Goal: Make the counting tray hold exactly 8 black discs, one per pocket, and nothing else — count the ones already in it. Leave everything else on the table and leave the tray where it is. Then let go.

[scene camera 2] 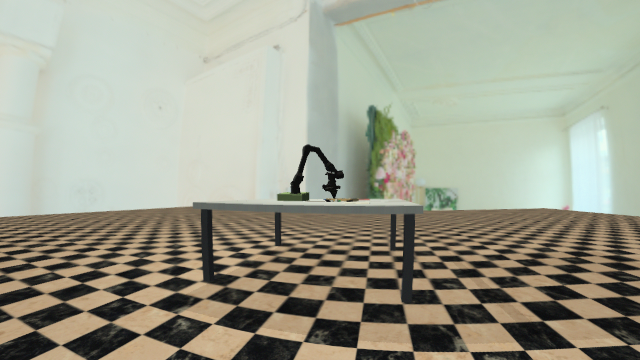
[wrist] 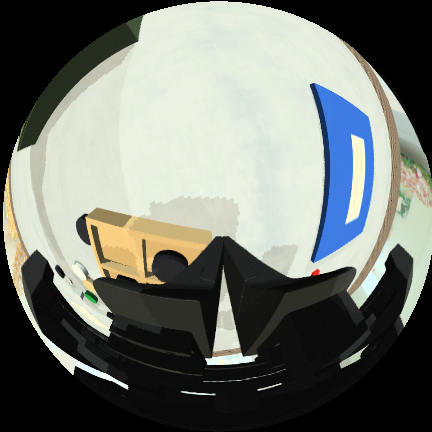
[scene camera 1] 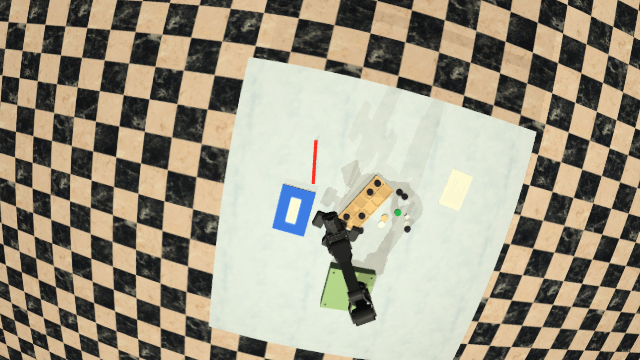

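Note:
The tan counting tray lies diagonally in the middle of the table. Four of its pockets hold black discs, two at its upper right end and two at its lower left end. Loose black discs lie outside it: a pair to its right, one farther down, and one beside its lower end, partly covered by the gripper in scene camera 1. My gripper is shut and empty, low beside the tray's lower left end.
A green disc, a tan disc, a white disc and small white pieces lie right of the tray. A blue slab, red stick and cream card lie farther out. The arm stands on a green base.

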